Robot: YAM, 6 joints.
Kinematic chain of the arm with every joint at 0, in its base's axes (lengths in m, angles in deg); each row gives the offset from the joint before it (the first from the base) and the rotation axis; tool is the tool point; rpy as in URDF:
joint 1: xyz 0 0 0.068 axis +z
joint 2: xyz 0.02 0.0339 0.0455 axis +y
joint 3: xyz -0.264 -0.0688 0 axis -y
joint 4: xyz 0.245 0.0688 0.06 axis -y
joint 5: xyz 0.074 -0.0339 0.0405 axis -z
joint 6: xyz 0.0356 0 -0.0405 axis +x
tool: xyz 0 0 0 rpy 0 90 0
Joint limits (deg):
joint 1: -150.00..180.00
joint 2: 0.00..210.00
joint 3: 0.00..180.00
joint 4: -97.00..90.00
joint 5: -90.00..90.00
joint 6: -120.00..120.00
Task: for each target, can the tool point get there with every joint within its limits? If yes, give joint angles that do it. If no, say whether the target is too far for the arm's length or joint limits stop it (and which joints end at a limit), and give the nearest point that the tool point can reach.
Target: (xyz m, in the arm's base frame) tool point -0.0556 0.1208 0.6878
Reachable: yes | joints 121.60 107.68 162.71 69.09 26.58 -87.66
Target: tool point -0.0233 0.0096 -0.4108
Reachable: no: joint limits stop it (at a limit: joint 2) | nearest point -0.0643 0.0265 -0.3329 | short by 0.090 m
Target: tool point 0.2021 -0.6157 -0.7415
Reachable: no: too far | nearest point 0.1321 -0.4025 -0.3352 | short by 0.464 m
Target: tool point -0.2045 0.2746 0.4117
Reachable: yes | joints 128.75 84.29 67.89 42.41 20.43 18.84
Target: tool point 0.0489 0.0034 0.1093
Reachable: yes | joints -19.25 105.73 14.94 -82.28 -32.90 68.95
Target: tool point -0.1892 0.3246 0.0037
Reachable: yes | joints 118.64 144.82 89.86 -62.63 -17.09 101.34
